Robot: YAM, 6 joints.
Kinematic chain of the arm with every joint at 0, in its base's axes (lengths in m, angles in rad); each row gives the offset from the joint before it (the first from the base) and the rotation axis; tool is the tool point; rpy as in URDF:
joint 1: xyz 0 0 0.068 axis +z
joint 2: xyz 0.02 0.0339 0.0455 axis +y
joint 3: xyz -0.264 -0.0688 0 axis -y
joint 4: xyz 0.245 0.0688 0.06 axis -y
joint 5: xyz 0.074 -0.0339 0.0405 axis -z
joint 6: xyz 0.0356 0 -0.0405 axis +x
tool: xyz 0 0 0 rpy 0 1.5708 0
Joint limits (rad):
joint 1: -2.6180..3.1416
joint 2: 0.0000..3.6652
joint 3: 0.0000..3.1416
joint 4: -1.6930..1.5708
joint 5: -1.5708..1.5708
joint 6: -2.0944..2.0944
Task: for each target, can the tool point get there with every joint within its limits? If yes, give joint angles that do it. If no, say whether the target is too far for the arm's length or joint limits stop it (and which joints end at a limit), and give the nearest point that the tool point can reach.
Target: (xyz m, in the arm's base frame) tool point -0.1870 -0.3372 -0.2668
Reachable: yes | joints -2.0270 3.2946 1.8134 0.1284 0.5728 -1.1065
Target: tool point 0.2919 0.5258 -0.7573
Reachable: no: too far | nearest point 0.1964 0.3537 -0.3450 | short by 0.457 m
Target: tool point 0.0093 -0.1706 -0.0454
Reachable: yes | joints -1.4824 2.2898 0.5002 -0.0454 0.1641 0.9837
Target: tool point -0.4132 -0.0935 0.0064
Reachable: no: joint limits stop it (at a limit: joint 1) | nearest point -0.4132 -0.0356 0.0064 | short by 0.058 m
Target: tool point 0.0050 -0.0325 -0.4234
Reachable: no: joint limits stop it (at a limit: joint 2) | nearest point 0.0119 -0.0776 -0.3378 | short by 0.097 m
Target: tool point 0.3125 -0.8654 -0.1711
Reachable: no: too far | nearest point 0.2095 -0.5801 -0.0752 | short by 0.318 m
